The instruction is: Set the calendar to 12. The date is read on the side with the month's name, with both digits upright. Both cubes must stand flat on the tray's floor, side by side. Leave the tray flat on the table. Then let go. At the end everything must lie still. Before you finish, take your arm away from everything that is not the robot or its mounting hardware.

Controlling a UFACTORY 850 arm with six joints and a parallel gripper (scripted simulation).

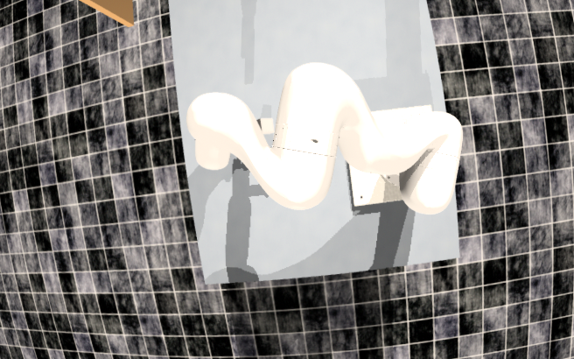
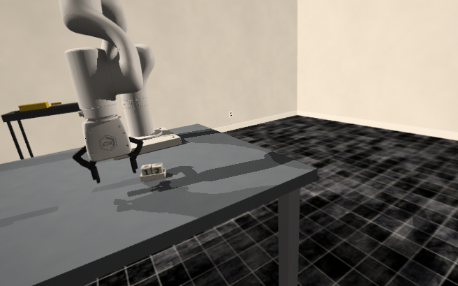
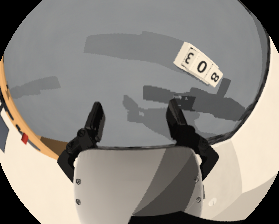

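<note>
Now: hand 100 mm to the right of the calendar tray, 60 mm past it and 60 mm above it.
</note>
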